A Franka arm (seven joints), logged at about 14 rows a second.
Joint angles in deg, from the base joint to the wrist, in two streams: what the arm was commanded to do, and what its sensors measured. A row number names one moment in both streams.
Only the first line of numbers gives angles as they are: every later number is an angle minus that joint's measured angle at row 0.
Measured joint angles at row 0:
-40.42 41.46 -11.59 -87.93 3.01 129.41 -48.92
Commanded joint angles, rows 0 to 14:
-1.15 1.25 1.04 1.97 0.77 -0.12 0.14
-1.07 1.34 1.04 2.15 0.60 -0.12 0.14
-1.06 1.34 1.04 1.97 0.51 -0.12 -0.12
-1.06 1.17 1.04 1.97 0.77 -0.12 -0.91
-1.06 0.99 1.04 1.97 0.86 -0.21 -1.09
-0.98 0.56 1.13 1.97 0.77 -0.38 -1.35
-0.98 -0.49 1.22 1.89 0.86 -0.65 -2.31
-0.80 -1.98 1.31 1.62 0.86 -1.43 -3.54
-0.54 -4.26 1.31 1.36 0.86 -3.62 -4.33
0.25 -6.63 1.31 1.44 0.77 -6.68 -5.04
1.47 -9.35 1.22 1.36 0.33 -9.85 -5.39
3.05 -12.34 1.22 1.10 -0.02 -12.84 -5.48
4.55 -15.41 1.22 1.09 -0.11 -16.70 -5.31
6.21 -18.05 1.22 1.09 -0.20 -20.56 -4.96
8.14 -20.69 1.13 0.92 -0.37 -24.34 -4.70
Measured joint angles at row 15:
5.10 -14.59 1.34 3.32 0.11 -19.03 -4.41
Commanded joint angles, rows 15 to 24:
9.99 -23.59 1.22 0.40 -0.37 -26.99 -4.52
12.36 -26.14 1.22 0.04 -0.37 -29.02 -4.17
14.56 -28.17 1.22 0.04 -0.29 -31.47 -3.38
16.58 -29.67 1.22 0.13 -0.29 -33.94 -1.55
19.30 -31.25 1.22 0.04 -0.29 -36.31 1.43
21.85 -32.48 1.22 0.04 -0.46 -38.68 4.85
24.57 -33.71 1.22 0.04 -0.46 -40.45 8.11
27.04 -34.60 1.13 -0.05 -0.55 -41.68 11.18
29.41 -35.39 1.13 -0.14 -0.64 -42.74 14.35
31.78 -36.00 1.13 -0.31 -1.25 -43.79 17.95
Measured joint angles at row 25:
27.89 -33.41 1.87 1.84 -0.10 -42.37 12.65
